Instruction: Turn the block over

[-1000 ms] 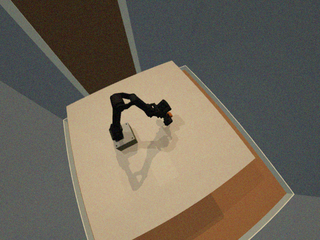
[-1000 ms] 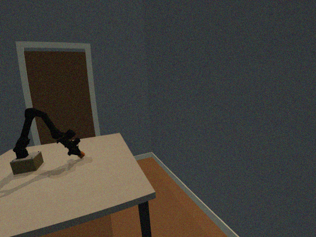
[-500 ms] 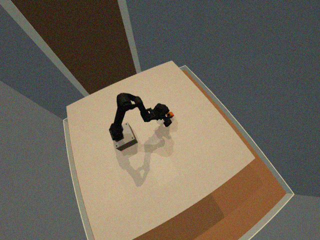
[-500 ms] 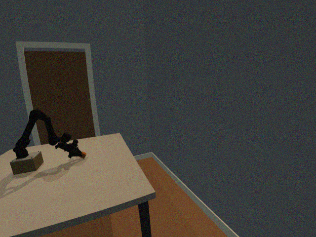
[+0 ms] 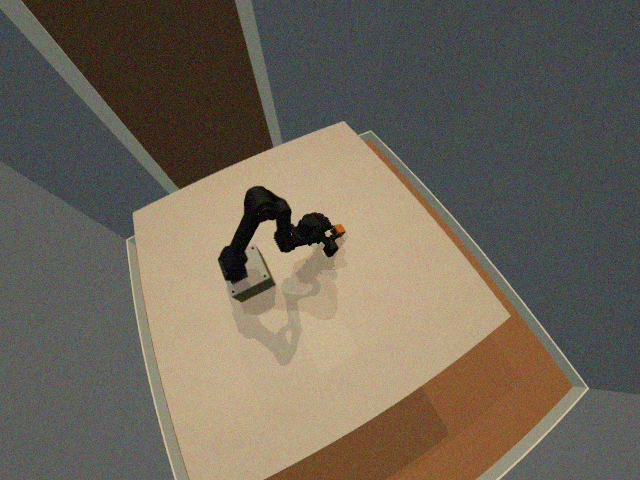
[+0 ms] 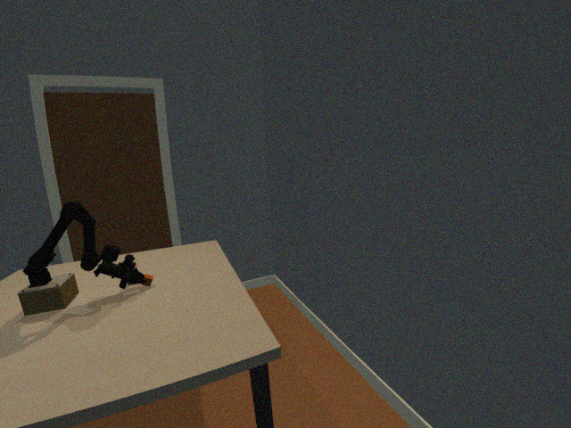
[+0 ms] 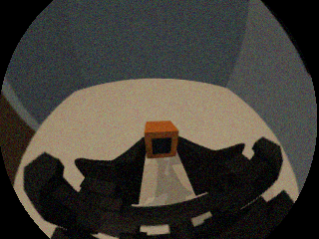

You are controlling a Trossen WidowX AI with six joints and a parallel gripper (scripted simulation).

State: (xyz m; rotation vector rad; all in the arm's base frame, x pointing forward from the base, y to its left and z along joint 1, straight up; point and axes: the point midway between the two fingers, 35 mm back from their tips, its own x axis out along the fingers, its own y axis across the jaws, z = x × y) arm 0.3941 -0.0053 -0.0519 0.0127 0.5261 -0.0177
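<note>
Right now my gripper tip is 1 cm past the orange block.
</note>
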